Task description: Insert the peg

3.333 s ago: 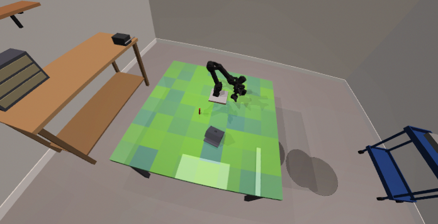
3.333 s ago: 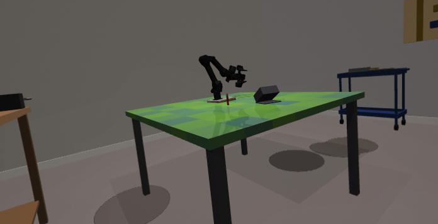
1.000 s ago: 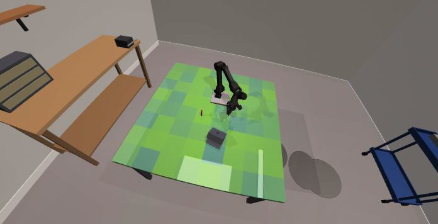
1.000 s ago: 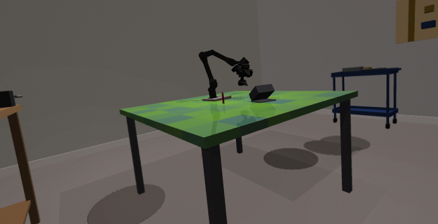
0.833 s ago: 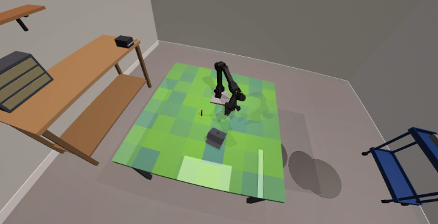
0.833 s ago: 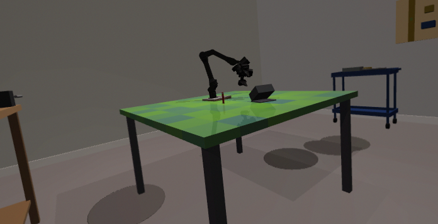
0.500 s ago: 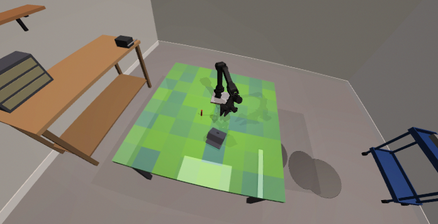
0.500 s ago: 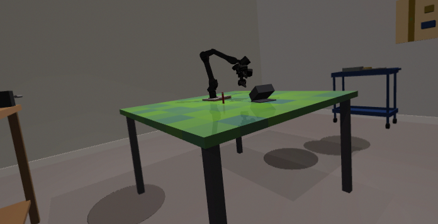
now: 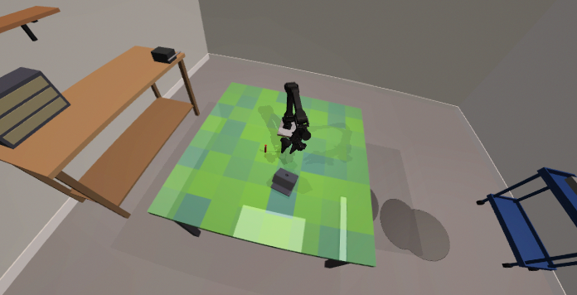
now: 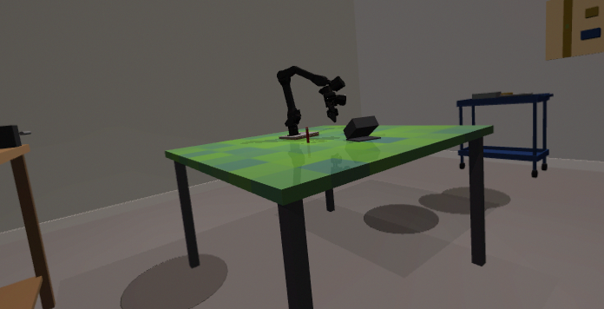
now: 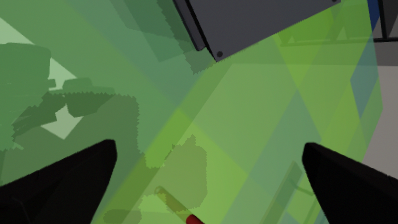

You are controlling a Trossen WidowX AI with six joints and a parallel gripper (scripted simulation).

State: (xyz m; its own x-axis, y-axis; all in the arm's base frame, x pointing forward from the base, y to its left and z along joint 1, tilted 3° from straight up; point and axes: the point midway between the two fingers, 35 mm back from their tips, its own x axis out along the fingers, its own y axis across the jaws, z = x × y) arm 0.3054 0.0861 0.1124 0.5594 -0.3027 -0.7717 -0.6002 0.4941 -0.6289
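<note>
The dark red round peg lies 4 cm behind my gripper tip, 15 cm to the right of it and 6 cm below it. Also, from my gripper tip: dark grey sloped panel: 14 cm ahead, 4 cm to the left, 6 cm below.
</note>
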